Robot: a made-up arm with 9 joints. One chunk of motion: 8 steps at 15 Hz.
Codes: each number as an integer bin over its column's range. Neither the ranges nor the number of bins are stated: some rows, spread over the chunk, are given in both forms.
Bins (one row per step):
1: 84 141 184 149 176 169 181 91 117
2: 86 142 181 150 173 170 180 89 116
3: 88 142 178 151 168 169 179 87 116
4: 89 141 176 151 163 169 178 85 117
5: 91 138 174 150 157 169 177 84 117
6: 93 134 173 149 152 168 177 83 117
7: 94 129 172 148 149 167 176 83 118
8: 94 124 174 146 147 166 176 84 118
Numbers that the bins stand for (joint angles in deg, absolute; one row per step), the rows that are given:
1: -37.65 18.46 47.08 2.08 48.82 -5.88 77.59 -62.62 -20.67
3: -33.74 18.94 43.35 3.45 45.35 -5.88 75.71 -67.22 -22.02
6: -28.85 15.13 40.25 2.08 38.41 -6.43 73.82 -71.82 -20.67
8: -27.87 10.36 40.87 0.03 36.24 -7.51 72.88 -70.67 -19.33
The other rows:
2: -35.69 18.94 45.22 2.76 47.52 -5.34 76.65 -64.92 -22.02
4: -32.76 18.46 42.11 3.45 43.18 -5.88 74.77 -69.52 -20.67
5: -30.81 17.03 40.87 2.76 40.58 -5.88 73.82 -70.67 -20.67
7: -27.87 12.74 39.63 1.40 37.11 -6.97 72.88 -71.82 -19.33

